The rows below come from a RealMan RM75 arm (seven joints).
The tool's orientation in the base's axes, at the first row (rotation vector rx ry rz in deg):
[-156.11 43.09 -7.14]
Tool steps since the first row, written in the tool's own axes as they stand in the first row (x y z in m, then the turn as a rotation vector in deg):
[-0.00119 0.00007 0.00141 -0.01 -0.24 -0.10]
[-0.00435 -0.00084 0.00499 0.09 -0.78 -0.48]
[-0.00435 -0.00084 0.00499 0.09 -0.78 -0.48]
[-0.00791 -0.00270 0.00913 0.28 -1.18 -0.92]
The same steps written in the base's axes. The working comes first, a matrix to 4 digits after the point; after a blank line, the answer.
The tool's axes in the first row as the columns of a matrix, in the base's axes (used below as rounded here):
[0.8583 -0.4861 0.1645]
[-0.5131 -0.8137 0.2731]
[0.0011 -0.3188 -0.9478]

[-0.00082 0.00094 -0.00136 0.09 0.17 0.17]
[-0.00250 0.00428 -0.00447 0.38 0.46 0.70]
[-0.00250 0.00428 -0.00447 0.38 0.46 0.70]
[-0.00397 0.00875 -0.00780 0.66 0.57 1.25]

